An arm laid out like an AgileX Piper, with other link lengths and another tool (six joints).
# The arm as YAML. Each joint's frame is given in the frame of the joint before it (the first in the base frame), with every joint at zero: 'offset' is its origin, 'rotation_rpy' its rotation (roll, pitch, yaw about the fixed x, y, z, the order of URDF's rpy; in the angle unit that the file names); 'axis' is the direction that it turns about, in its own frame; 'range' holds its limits. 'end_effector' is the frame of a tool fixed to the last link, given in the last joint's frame.
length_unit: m
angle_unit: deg
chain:
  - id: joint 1
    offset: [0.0, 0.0, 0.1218]
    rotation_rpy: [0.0, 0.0, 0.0]
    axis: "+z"
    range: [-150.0, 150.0]
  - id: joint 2
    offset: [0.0, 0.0, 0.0]
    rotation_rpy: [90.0, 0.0, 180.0]
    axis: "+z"
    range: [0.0, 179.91]
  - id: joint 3
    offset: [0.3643, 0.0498, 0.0]
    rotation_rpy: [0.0, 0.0, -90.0]
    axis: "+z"
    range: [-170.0, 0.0]
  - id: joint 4
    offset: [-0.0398, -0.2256, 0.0]
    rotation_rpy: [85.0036, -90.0, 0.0]
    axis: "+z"
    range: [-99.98, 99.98]
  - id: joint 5
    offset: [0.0, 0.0, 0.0]
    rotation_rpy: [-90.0, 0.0, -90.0]
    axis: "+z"
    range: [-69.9, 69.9]
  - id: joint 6
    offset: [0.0, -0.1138, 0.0]
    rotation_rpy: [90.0, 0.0, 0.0]
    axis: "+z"
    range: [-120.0, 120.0]
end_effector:
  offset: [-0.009, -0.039, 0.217]
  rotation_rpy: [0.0, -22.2, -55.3]
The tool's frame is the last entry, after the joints.
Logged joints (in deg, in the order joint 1, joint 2, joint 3, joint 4, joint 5, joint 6), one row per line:
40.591, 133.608, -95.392, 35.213, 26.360, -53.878
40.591, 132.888, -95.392, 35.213, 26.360, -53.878
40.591, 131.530, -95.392, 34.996, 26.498, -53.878
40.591, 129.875, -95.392, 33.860, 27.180, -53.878
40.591, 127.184, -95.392, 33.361, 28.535, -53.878
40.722, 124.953, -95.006, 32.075, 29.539, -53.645
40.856, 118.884, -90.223, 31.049, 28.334, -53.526
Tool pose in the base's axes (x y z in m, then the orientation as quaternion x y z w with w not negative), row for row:
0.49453, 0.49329, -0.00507, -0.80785, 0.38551, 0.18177, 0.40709
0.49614, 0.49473, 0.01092, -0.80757, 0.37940, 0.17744, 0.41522
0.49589, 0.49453, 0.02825, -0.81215, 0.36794, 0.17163, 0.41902
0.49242, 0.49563, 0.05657, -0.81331, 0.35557, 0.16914, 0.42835
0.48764, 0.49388, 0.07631, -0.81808, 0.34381, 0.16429, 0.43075
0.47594, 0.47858, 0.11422, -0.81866, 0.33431, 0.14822, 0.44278
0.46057, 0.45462, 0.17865, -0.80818, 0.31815, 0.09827, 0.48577
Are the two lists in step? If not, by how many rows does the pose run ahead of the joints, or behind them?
The pose runs 1 row ahead of the joints: the pose in row i belongs to the joints in row i + 1.
